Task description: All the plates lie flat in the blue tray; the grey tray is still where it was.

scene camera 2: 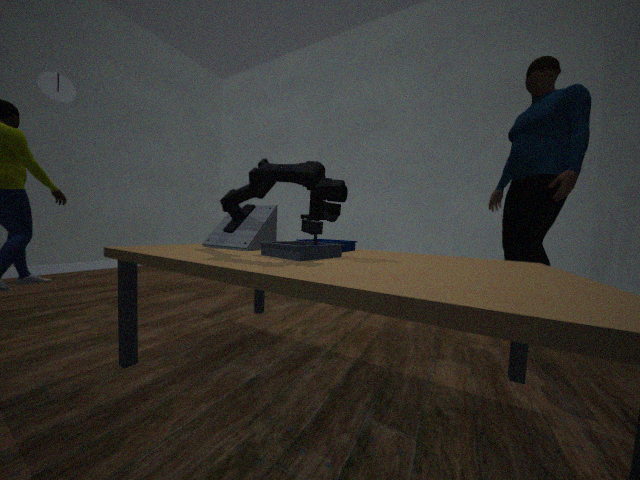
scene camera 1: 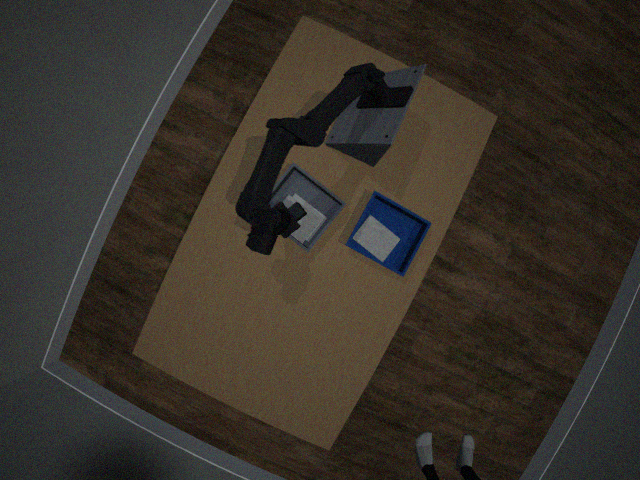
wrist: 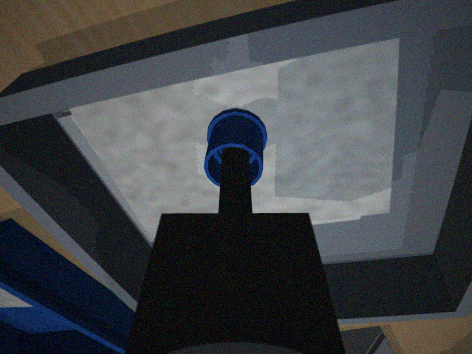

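Note:
My suction cup is down inside the grey tray. It rests on the top white plate, which lies flat in that tray. A second plate edge shows offset beneath it. The blue tray stands just to the right on the table and holds one white plate lying flat. In the side view the plates are hidden behind the tray walls.
The arm's grey wedge base stands behind the trays on the wooden table. A person in blue stands at the table's far side; a person in yellow is at the left. Feet show near the table's end.

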